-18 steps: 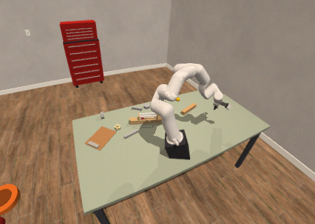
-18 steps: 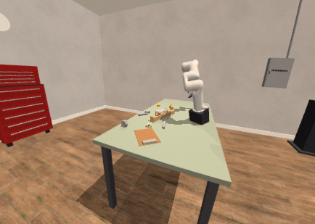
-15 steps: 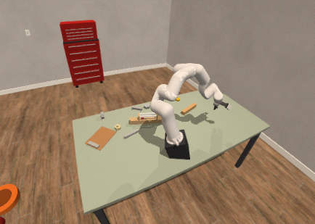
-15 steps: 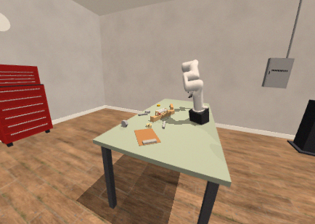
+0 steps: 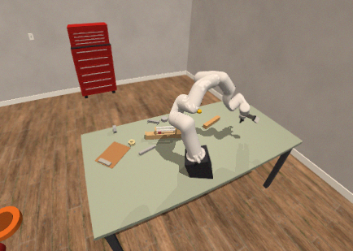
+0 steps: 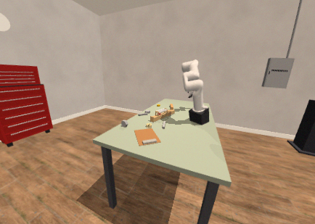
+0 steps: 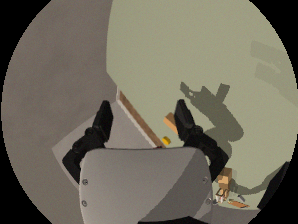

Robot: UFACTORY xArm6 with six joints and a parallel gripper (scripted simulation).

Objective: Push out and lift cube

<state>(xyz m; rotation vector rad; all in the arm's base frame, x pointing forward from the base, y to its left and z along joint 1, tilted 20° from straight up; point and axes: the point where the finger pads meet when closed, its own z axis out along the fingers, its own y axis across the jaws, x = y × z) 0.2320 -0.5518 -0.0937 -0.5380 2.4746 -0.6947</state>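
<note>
Right now my hand is 83 cm to the right of the thin grey rod, 19 cm above it and 2 cm short of it. The rest, counted from my hand: yellow piece (42 cm ahead, 21 cm to the left, 19 cm below); then wooden block (21 cm ahead, 18 cm below, 17 cm to the left); then wooden channel (64 cm to the left, 15 cm below, 14 cm ahead).
</note>
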